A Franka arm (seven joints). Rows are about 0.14 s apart.
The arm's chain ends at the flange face. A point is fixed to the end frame.
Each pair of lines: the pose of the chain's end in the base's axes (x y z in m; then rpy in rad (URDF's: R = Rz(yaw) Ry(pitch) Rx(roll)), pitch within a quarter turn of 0, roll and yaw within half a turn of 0), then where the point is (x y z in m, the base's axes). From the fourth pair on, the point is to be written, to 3 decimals.
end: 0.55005, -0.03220, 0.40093, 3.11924, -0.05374, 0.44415
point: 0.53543 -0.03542 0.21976
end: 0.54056, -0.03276, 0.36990, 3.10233, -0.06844, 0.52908
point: 0.53010 -0.03849 0.18851
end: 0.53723, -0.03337, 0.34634, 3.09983, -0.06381, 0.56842
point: 0.52654 -0.04034 0.16501
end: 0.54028, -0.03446, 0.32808, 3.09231, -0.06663, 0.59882
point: 0.531 -0.043 0.147
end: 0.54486, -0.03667, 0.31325, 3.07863, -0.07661, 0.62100
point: 0.539 -0.046 0.132
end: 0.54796, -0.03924, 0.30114, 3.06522, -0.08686, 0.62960
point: 0.545 -0.049 0.120
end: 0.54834, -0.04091, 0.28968, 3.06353, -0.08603, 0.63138
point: 0.545 -0.051 0.108
